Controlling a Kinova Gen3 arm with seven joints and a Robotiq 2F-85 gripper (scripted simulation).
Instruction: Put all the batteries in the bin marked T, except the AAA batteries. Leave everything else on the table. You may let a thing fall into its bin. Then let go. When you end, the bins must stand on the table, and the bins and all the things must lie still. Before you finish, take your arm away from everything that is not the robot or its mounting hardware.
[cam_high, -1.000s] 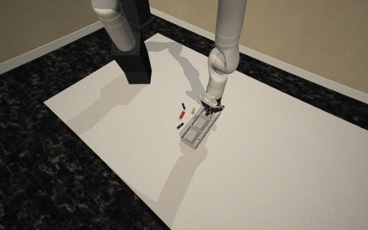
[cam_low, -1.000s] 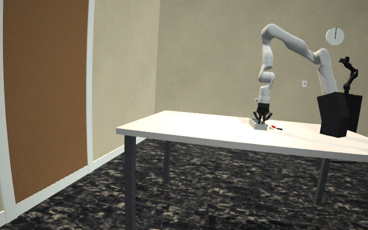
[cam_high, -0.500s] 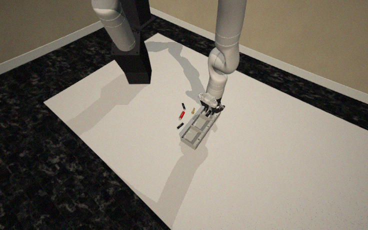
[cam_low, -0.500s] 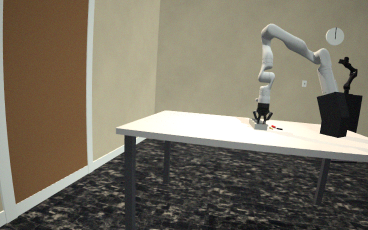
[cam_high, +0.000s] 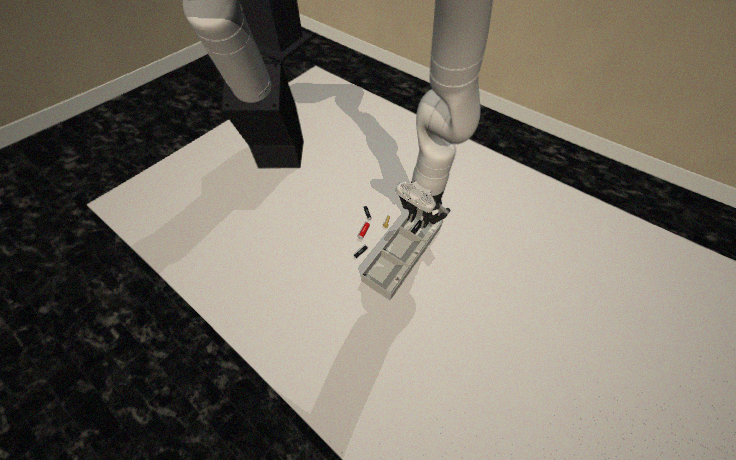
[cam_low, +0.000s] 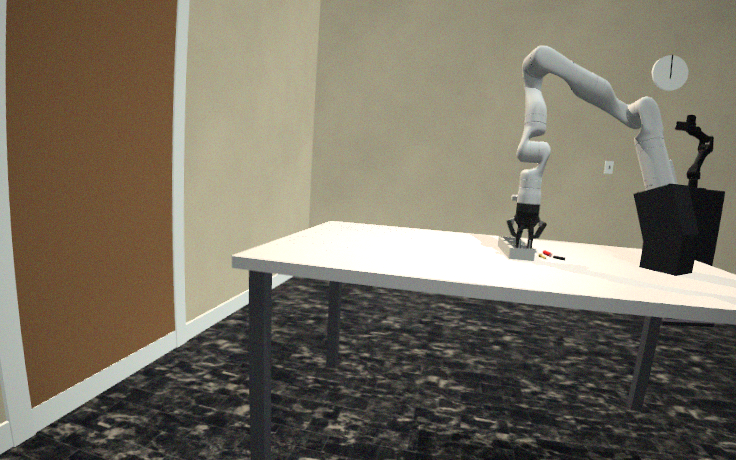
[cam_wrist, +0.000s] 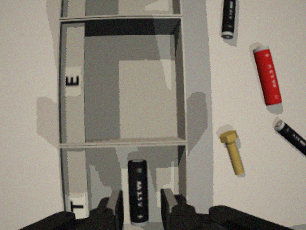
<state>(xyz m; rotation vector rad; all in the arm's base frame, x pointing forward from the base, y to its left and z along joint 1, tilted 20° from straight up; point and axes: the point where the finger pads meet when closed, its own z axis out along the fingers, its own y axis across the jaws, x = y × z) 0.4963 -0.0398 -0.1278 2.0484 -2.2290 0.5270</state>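
My gripper is now 120 mm past the red battery, 80 mm to the left of it and 40 mm above it. The rest, counted from my hand: yellow piece 80 mm behind, 30 mm to the right, 40 mm below; black battery 90 mm behind, 140 mm to the right, 40 mm below; tray 90 mm to the right, 30 mm below.
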